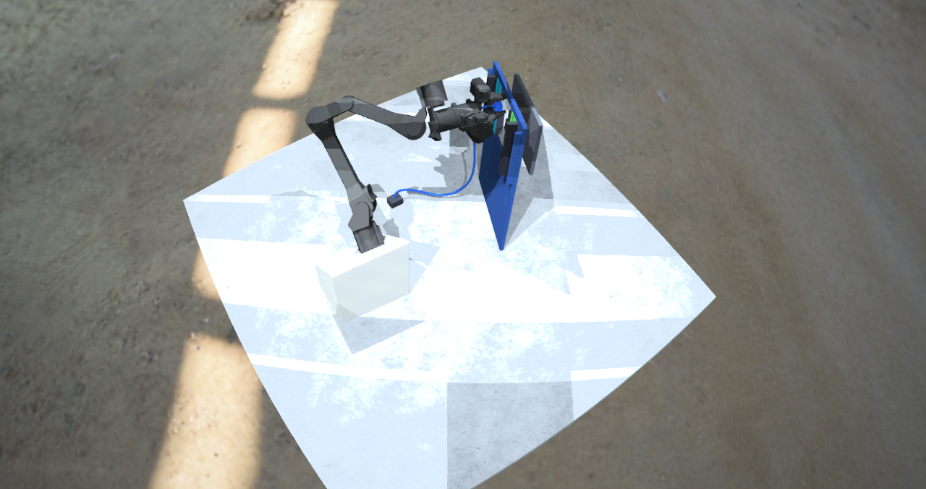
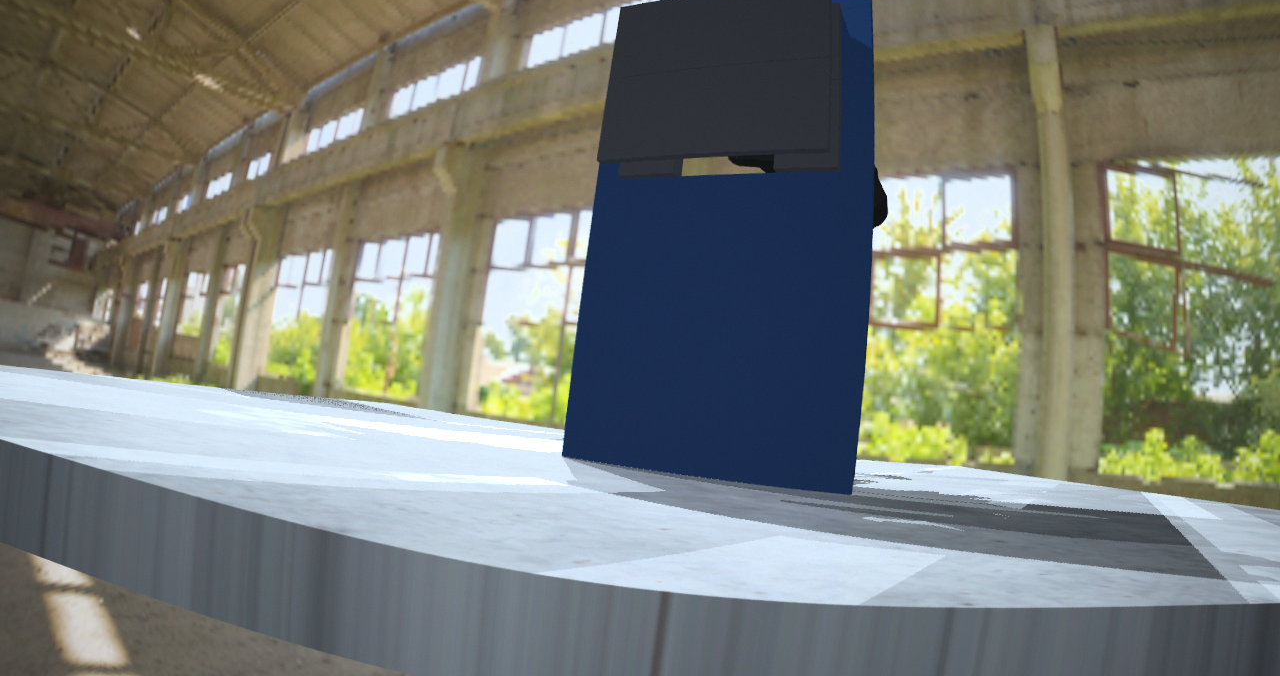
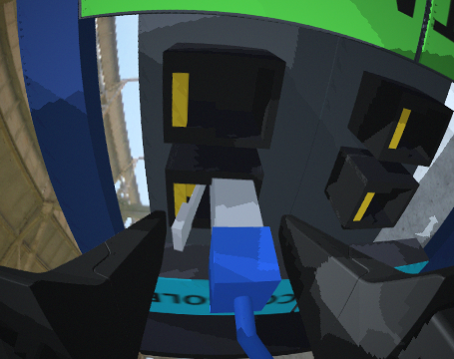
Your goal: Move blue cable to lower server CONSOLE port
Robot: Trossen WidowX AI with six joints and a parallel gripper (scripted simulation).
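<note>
Now: the blue cable plug right at my gripper tip. From my gripper tip the other things lie so: black block (400 mm below, 260 mm behind, 130 mm to the left).
</note>
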